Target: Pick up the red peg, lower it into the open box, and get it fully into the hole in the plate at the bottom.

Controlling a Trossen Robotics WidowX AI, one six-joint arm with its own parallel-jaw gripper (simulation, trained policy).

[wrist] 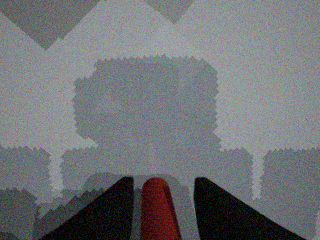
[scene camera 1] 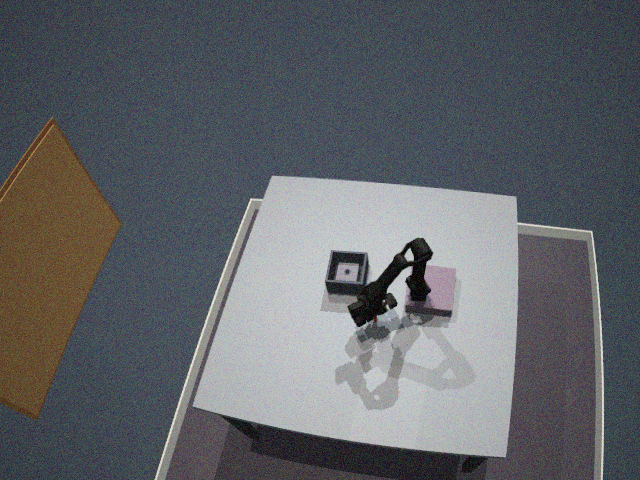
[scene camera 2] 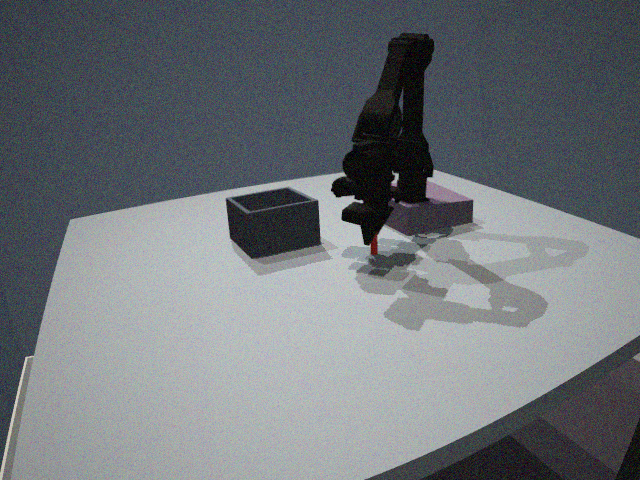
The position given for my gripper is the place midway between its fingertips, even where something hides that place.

Observation:
I see my gripper [scene camera 2: 369, 242] and a dark box [scene camera 1: 333, 287].
My gripper is seen too in the wrist view [wrist: 164, 187]. The wrist view misses the dark box: it is out of frame.

